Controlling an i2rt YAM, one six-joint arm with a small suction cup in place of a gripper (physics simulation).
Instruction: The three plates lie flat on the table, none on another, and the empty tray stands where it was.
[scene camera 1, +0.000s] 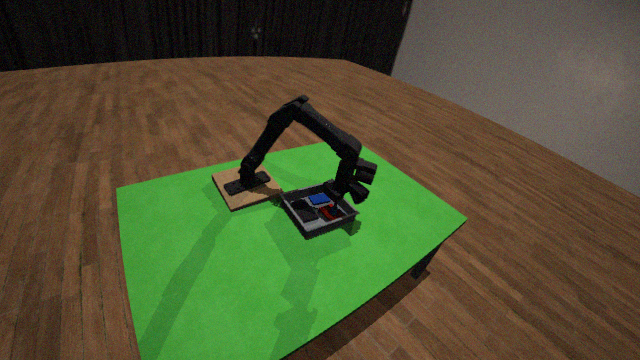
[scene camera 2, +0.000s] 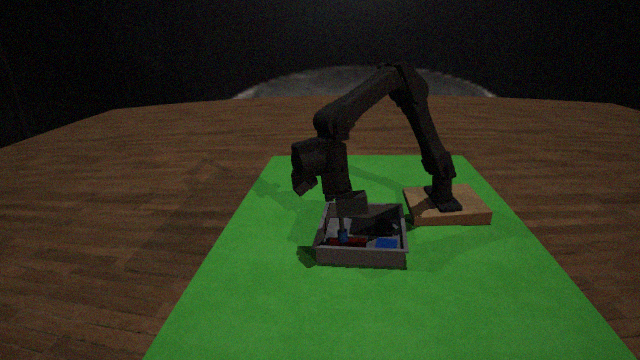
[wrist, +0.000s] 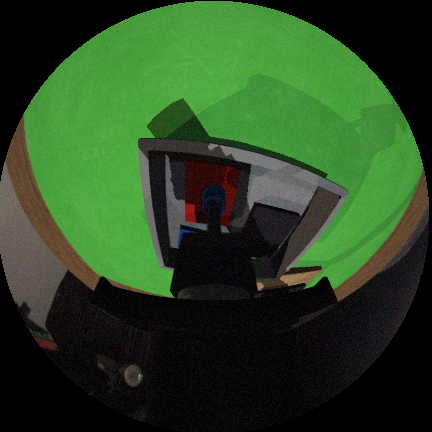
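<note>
Scene camera 2 shows my suction cup (scene camera 2: 342, 237), which holds nothing, and a black plate (scene camera 2: 359, 226) sits on a grey tray (scene camera 2: 329, 224). In scene camera 1 you'd see the grey tray (scene camera 1: 309, 229). The wrist view has the grey tray (wrist: 265, 179) too, along with the black plate (wrist: 266, 226) and my suction cup (wrist: 213, 190). My suction cup is 3 cm from the middle of a red plate (wrist: 198, 173), above it.
</note>
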